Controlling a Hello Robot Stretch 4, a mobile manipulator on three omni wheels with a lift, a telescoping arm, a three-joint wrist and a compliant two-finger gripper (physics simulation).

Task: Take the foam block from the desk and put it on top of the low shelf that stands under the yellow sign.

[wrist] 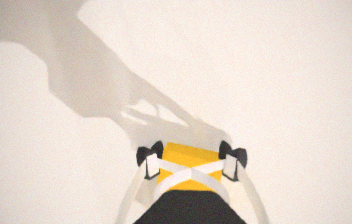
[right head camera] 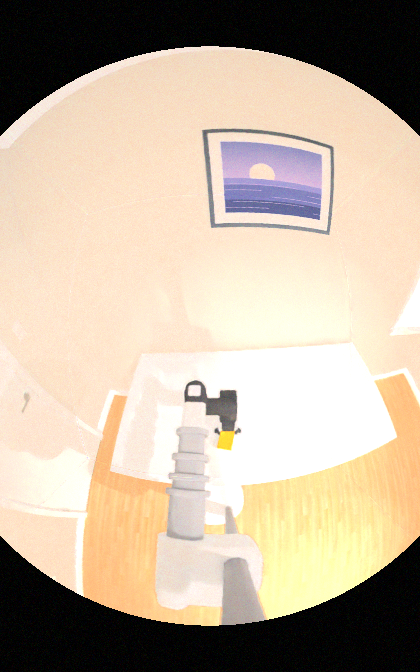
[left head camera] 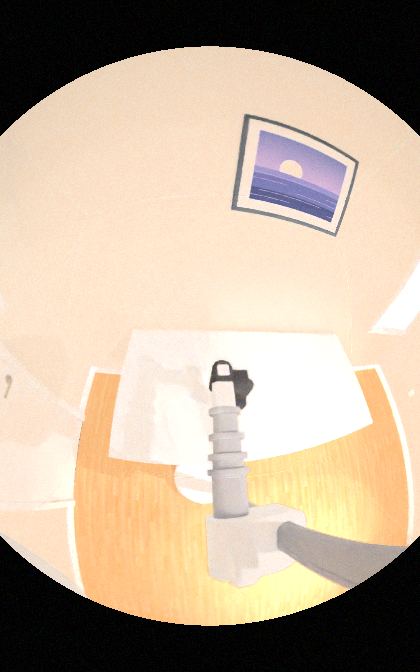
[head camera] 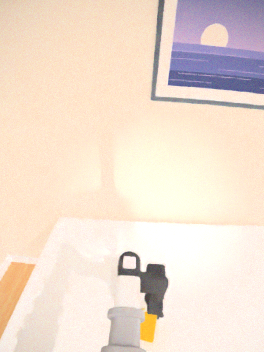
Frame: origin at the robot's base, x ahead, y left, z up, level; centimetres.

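Seen in the pictures: gripper, fingertip midpoint: (wrist: 190, 153) (head camera: 147, 315).
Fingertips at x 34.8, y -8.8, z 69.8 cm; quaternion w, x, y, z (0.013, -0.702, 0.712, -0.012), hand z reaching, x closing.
A point is followed by its place in that frame.
The yellow foam block (head camera: 148, 328) {x 29.4, y -8.5, z 73.8 cm} (right head camera: 225, 441) (wrist: 192, 151) {x 35.4, y -9.0, z 72.1 cm} is at the white desk (head camera: 215, 290) {x 46.0, y -40.3, z 69.2 cm} (left head camera: 305, 390) (right head camera: 315, 410) (wrist: 290, 75) {x 43.8, y -20.4, z 69.2 cm}. My gripper (right head camera: 227, 431) (wrist: 190, 153) {x 34.8, y -8.8, z 69.8 cm} is shut on the block, with one dark fingertip against each side in the wrist view. The near part of the block is hidden behind the crossing white finger links and the dark gripper body. Whether the block touches the desk top I cannot tell. In the left head camera view the arm and wrist hide the block. The low shelf and the yellow sign do not show.
A framed sea picture (head camera: 215, 65) {x 88.2, y -28.9, z 155.4 cm} (left head camera: 297, 175) (right head camera: 270, 180) hangs on the wall behind the desk. Wooden floor (left head camera: 125, 525) (right head camera: 320, 525) surrounds the desk's front and sides. A round white object (left head camera: 192, 485) (right head camera: 232, 500) shows at the desk's front edge, beside the arm.
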